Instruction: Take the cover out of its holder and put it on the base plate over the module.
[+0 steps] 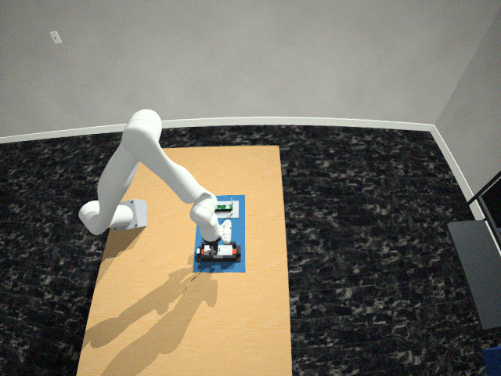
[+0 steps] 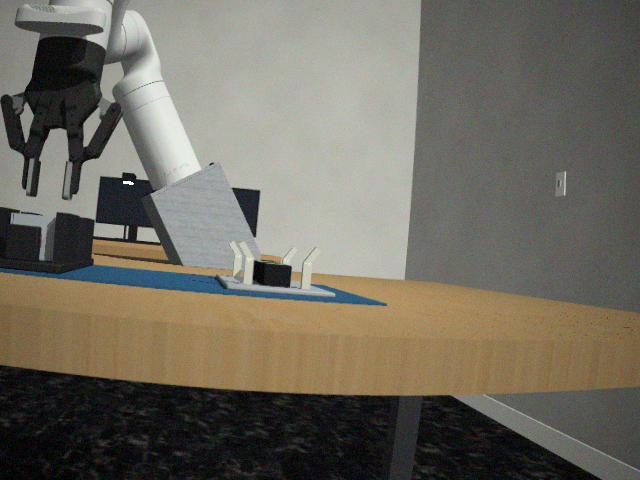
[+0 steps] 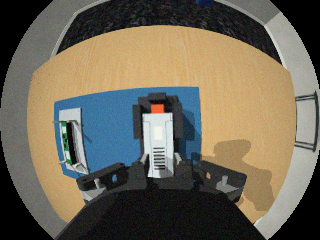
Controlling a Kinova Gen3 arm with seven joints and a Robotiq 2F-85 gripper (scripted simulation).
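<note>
Right now my hand is 10 mm short of the cover and 60 mm above it.
</note>
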